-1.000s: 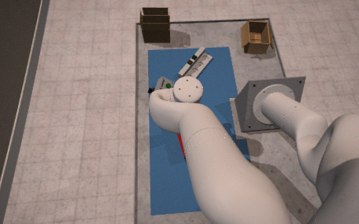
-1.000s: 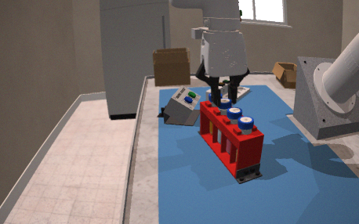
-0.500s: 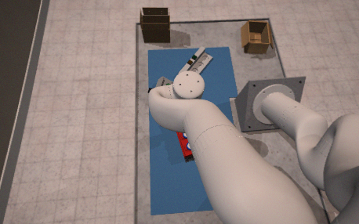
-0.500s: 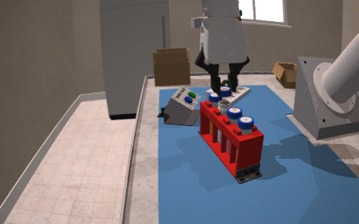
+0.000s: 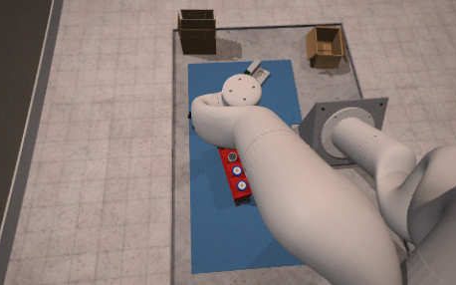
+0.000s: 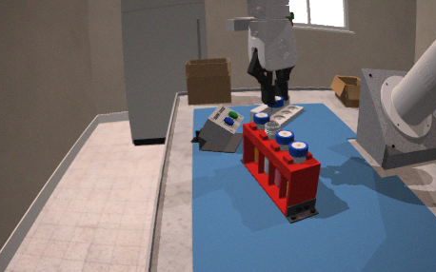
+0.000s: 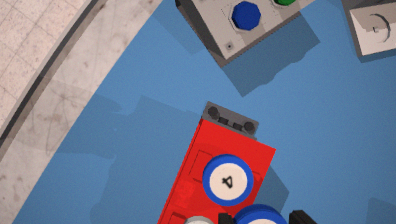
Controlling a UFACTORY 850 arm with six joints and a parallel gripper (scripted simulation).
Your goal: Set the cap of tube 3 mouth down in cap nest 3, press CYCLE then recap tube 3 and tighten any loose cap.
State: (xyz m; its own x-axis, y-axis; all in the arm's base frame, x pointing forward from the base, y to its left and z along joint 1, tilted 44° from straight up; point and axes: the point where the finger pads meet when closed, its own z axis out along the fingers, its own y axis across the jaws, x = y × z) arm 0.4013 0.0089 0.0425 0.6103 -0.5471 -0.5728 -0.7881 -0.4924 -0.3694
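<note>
My hand is 13 cm to the left of the blue key, 11 cm above it and 9 cm short of it. From my hand the other things lie so: blue cap (2 cm below); then grey key housing (15 cm to the right, 12 cm below, 10 cm ahead); then cap marked 4 (6 cm below, 3 cm ahead, 1 cm to the right).
</note>
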